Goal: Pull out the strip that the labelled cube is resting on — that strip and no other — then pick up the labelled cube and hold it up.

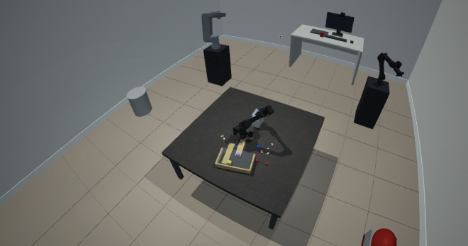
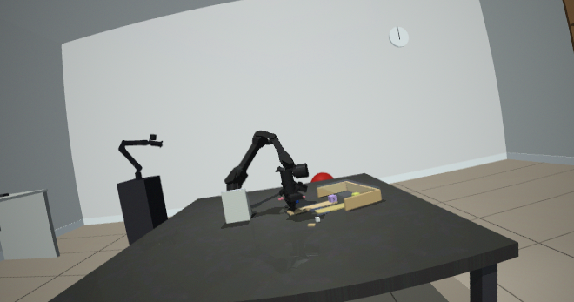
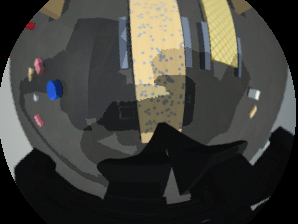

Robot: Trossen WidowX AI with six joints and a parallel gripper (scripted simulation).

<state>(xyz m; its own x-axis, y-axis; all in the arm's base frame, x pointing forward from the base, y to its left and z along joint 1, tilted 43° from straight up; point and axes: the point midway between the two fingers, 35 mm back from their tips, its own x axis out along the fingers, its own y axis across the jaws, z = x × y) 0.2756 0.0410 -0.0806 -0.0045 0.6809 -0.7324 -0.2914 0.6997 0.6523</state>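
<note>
The labelled cube lies 200 mm ahead of my gripper tip, 60 mm to the left of it and 20 mm above it. Also, from my gripper tip: blue piece: 180 mm to the left, 20 mm ahead; tan bit: 210 mm to the right, 70 mm ahead.
</note>
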